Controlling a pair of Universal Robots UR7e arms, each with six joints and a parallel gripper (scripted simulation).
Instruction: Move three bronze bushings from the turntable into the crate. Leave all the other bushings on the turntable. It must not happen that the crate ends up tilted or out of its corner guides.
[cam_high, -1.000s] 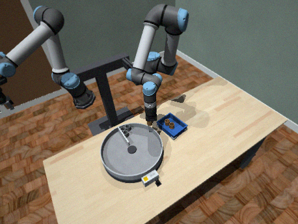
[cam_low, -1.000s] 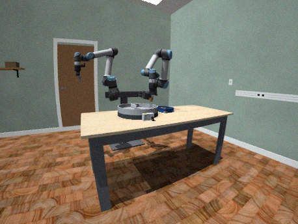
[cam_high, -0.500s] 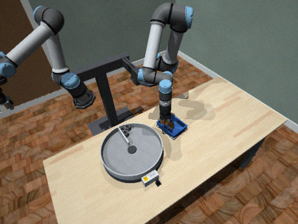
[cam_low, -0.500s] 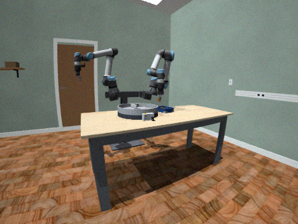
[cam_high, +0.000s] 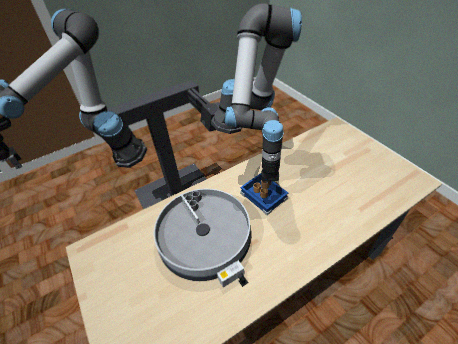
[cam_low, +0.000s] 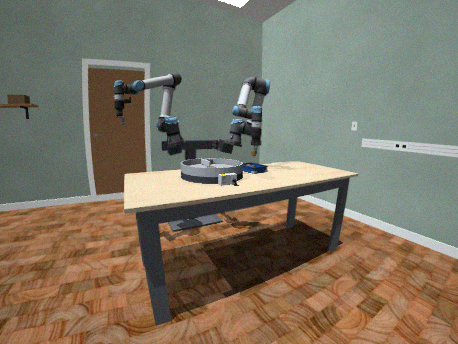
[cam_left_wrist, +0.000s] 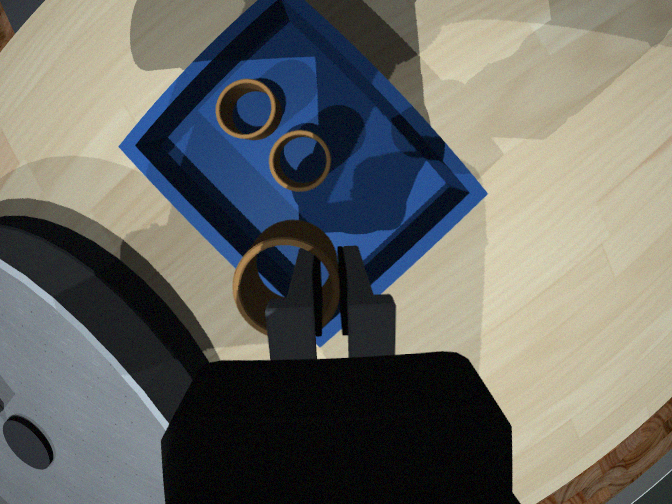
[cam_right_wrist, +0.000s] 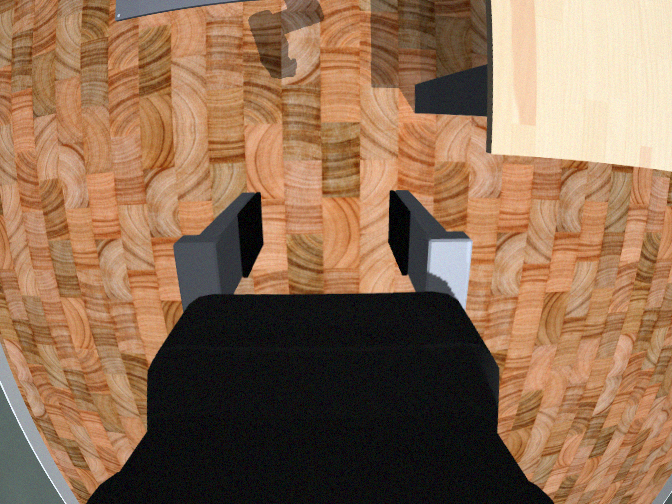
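My left hand is 4 cm past the blue crate and 14 cm above it. The rest, counted from my left hand: turntable (4 cm ahead, 35 cm to the right, 11 cm below).
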